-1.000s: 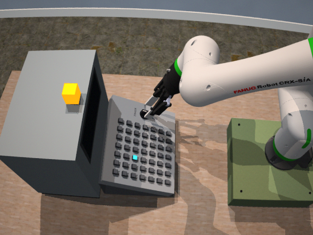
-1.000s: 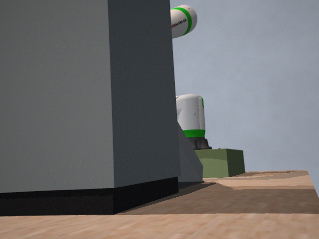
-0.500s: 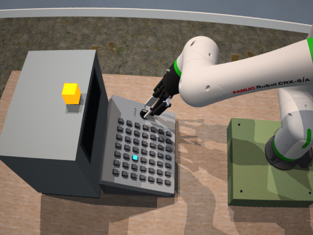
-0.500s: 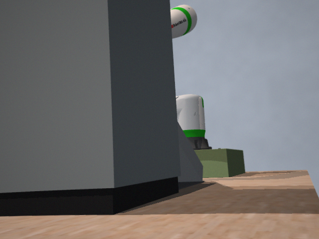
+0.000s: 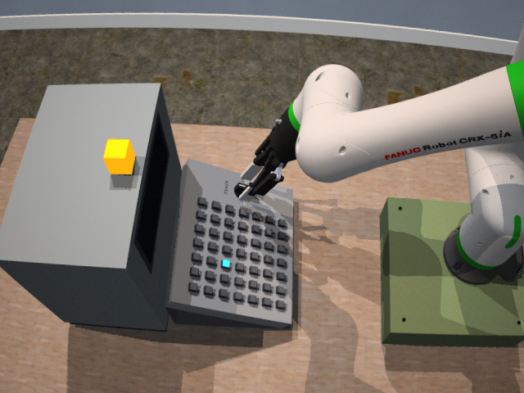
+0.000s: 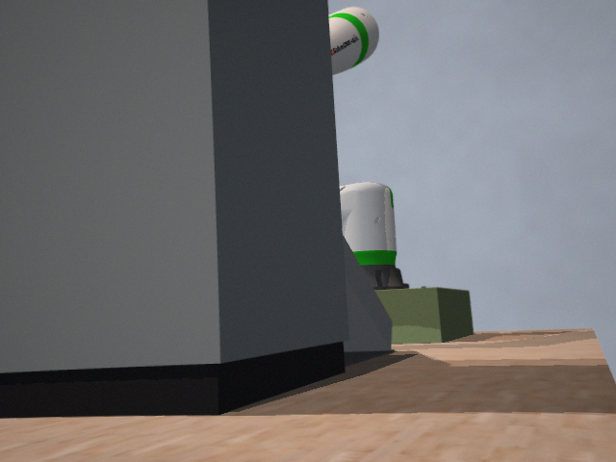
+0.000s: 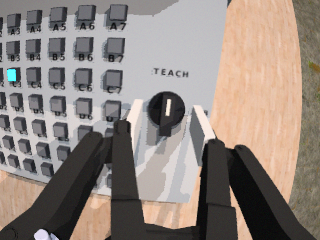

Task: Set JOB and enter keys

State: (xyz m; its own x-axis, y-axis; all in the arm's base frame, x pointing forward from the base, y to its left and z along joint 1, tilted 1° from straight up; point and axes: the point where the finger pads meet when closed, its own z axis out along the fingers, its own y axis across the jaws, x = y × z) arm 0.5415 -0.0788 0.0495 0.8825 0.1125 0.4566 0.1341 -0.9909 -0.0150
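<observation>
The black selector knob lies 3 cm below my hand and 2 cm ahead of it. From my hand the other things lie so: grey keypad 12 cm to the left, 8 cm below, 3 cm ahead; C3 key 20 cm to the left, 2 cm below, 2 cm ahead.
</observation>
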